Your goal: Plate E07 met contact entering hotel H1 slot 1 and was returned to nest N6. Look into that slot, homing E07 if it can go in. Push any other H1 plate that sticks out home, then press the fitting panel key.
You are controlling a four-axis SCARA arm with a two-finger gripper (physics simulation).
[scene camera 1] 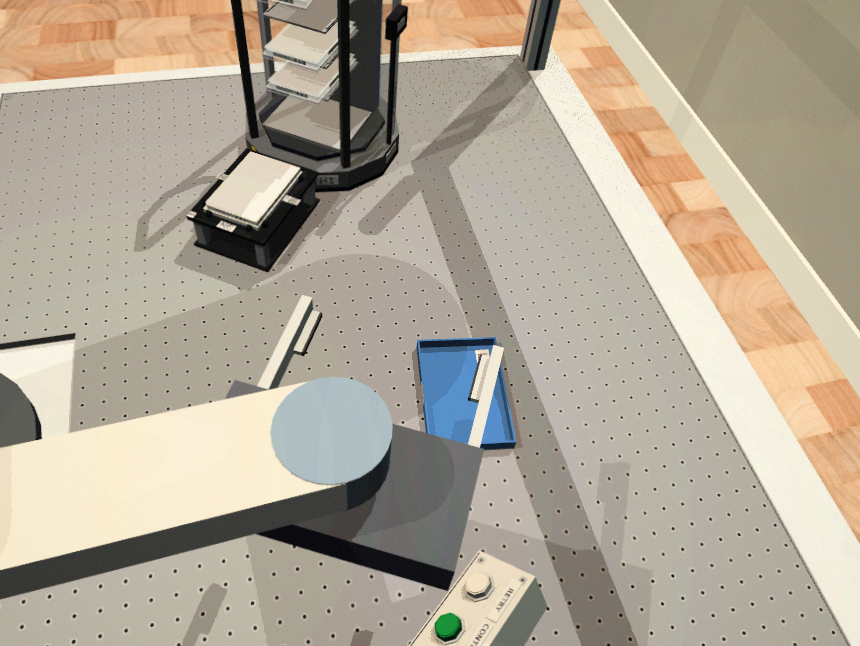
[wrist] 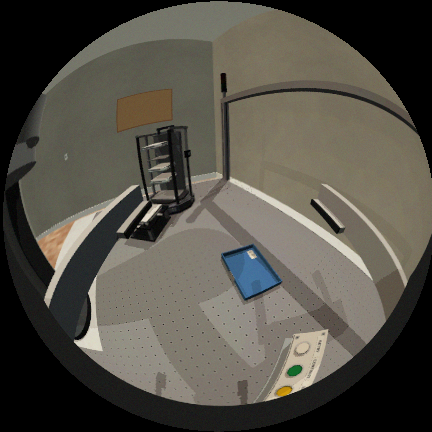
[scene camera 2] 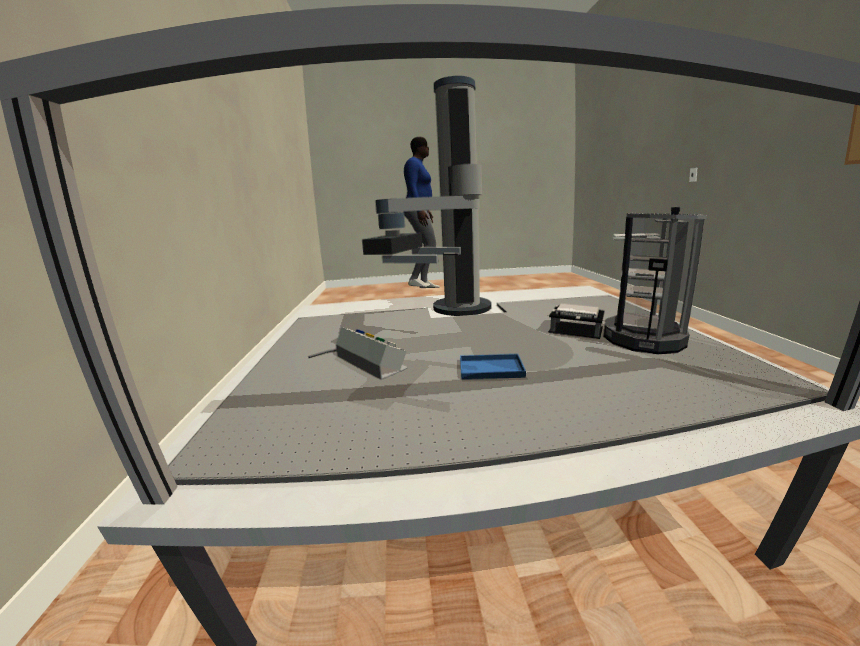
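Pixels of known places: gripper, fingertip midpoint: (scene camera 1: 401,328) (wrist: 234,190) (scene camera 2: 449,254); arm's base, link origin: (scene camera 2: 462,307).
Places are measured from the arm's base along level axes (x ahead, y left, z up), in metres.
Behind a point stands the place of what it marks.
Hotel H1 (scene camera 1: 344,97) {y 0.365, x 0.553, z 0.180 m} (scene camera 2: 646,342) {y 0.410, x 0.635, z 0.044 m} (wrist: 173,165) {y 0.366, x 0.560, z 0.225 m} stands at the table's far corner with plates on several levels. A high plate (scene camera 2: 629,236) (wrist: 155,146) juts out past the hotel's front post; its label is unreadable. Lower plates (scene camera 1: 302,77) {y 0.439, x 0.504, z 0.168 m} (wrist: 162,177) {y 0.433, x 0.515, z 0.168 m} show inside. A pale plate (scene camera 1: 253,187) {y 0.305, x 0.412, z 0.087 m} (scene camera 2: 578,310) {y 0.300, x 0.434, z 0.087 m} (wrist: 151,213) {y 0.282, x 0.434, z 0.085 m} lies on the black nest (scene camera 1: 231,250) {y 0.256, x 0.368, z 0.018 m} beside the hotel; I cannot read its name. My gripper (scene camera 1: 394,354) {y -0.121, x 0.517, z 0.292 m} (scene camera 2: 447,255) {y -0.121, x 0.517, z 0.292 m} (wrist: 234,190) {y -0.121, x 0.517, z 0.292 m} is open and empty, high above the table, away from hotel and nest. The key panel (scene camera 2: 368,353) {y -0.347, x 0.586, z 0.065 m} has white (scene camera 1: 478,586) {y -0.291, x 0.566, z 0.084 m} (wrist: 302,348) {y -0.288, x 0.565, z 0.082 m}, green (scene camera 1: 448,627) {y -0.320, x 0.528, z 0.084 m} (wrist: 295,370) {y -0.319, x 0.528, z 0.083 m} and yellow (wrist: 284,391) keys.
A blue tray (scene camera 1: 444,403) {y -0.048, x 0.604, z 0.015 m} (scene camera 2: 492,366) {y -0.035, x 0.621, z 0.015 m} (wrist: 250,275) {y -0.057, x 0.623, z 0.015 m} lies on the table between panel and hotel. The arm's column (scene camera 2: 446,139) {y -0.049, x 0.057, z 0.671 m} stands on the opposite side from scene camera 2. A person (scene camera 2: 417,177) stands behind it. Frame posts (scene camera 1: 540,31) {y 0.660, x 0.977, z 0.084 m} (wrist: 226,145) {y 0.659, x 0.982, z 0.256 m} rise at the table corners.
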